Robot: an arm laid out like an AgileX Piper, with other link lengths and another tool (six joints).
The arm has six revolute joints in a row. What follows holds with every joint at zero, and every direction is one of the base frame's.
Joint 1 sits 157.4 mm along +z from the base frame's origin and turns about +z.
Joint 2 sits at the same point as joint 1 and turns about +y.
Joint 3 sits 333.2 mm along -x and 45.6 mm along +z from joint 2 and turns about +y.
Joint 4 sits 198.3 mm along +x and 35 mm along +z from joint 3 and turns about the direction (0.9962, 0, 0.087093).
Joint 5 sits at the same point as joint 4 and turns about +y.
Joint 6 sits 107.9 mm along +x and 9.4 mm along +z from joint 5 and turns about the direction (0.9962, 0, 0.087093).
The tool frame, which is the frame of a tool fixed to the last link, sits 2.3 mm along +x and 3.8 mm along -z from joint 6; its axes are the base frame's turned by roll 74.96, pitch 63.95 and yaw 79.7 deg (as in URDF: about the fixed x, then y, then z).
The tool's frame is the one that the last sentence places.
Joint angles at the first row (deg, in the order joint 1, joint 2, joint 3, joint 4, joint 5, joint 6):
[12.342, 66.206, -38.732, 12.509, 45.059, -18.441]
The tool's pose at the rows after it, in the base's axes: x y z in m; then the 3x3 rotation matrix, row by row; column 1 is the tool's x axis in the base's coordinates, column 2 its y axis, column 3 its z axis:
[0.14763 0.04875 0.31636], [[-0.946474 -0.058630 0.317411], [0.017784 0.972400 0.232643], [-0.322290 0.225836 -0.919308]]
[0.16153 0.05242 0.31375], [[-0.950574 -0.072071 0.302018], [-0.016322 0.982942 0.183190], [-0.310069 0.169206 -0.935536]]
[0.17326 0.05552 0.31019], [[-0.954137 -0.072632 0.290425], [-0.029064 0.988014 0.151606], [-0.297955 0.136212 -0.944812]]
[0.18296 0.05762 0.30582], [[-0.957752 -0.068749 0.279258], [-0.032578 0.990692 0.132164], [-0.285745 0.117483 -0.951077]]
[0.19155 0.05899 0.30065], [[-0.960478 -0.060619 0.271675], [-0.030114 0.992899 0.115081], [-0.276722 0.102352 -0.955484]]
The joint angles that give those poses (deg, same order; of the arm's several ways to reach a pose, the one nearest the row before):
[15.247, 70.111, -41.063, 6.521, 45.319, -14.713]
[17.301, 73.446, -42.915, 1.980, 45.322, -11.495]
[18.242, 76.258, -44.206, -0.603, 45.033, -9.445]
[18.460, 78.631, -45.022, -1.928, 44.509, -8.415]
[18.487, 80.763, -45.467, -3.112, 43.625, -7.313]

